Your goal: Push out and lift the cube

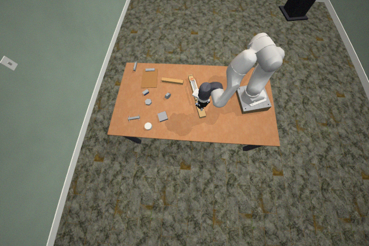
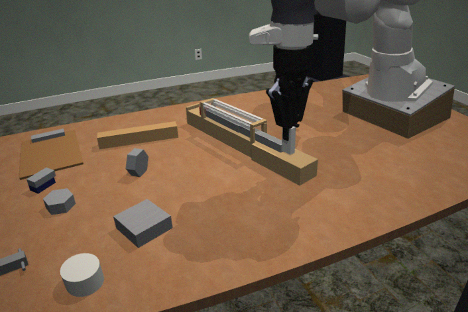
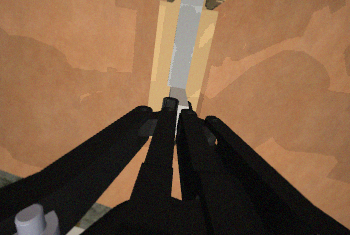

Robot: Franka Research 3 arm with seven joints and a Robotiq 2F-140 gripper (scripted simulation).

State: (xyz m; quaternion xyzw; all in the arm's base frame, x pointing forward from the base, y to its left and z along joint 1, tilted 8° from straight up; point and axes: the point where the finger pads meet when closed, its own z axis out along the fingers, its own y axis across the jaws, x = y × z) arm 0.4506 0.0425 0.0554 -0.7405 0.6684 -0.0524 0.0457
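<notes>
My gripper is now 32 cm to the left of the red cube, 4 cm short of it and 2 cm above it. From my hand the other things lie so: grey square block: 37 cm ahead, 7 cm below; then grey hexagonal piece: 30 cm ahead, 20 cm to the right, 5 cm below; then wooden channel: 20 cm to the right, 3 cm below, 2 cm ahead.
</notes>
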